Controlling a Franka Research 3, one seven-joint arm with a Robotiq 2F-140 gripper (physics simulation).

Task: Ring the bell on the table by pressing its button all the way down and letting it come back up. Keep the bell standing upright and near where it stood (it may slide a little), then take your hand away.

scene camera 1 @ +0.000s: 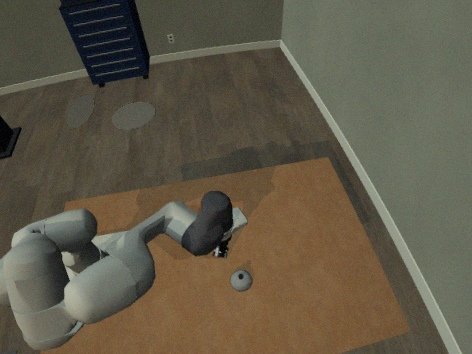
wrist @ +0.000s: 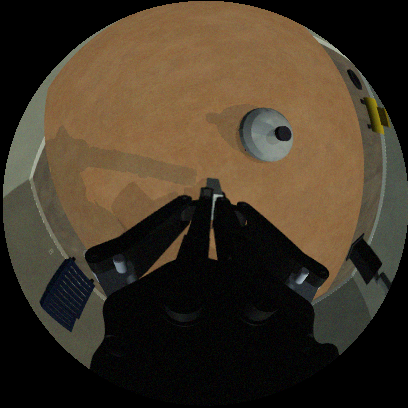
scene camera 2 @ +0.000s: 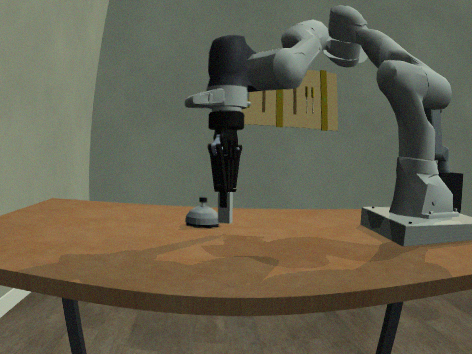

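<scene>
A grey dome-shaped bell [scene camera 1: 242,283] [scene camera 2: 202,216] [wrist: 262,137] stands upright on the table. Its black button [scene camera 1: 241,276] [scene camera 2: 203,199] [wrist: 283,133] stands up on a short stem at the top, with nothing touching it. My gripper [scene camera 1: 220,256] [scene camera 2: 226,220] [wrist: 211,187] is shut with nothing between the fingers and points down. In scene camera 2 its fingertips are low, beside the bell at about dome height, towards the arm's base. In the wrist view the bell is ahead and to the right of the fingertips, with table surface showing between them.
The brown table [scene camera 1: 320,250] [scene camera 2: 125,270] [wrist: 150,65] carries the arm's base [scene camera 2: 410,232] at the right in scene camera 2. A blue drawer cabinet [scene camera 1: 107,42] [wrist: 67,295] stands on the floor by the wall. A tool board [scene camera 2: 315,100] hangs on the wall.
</scene>
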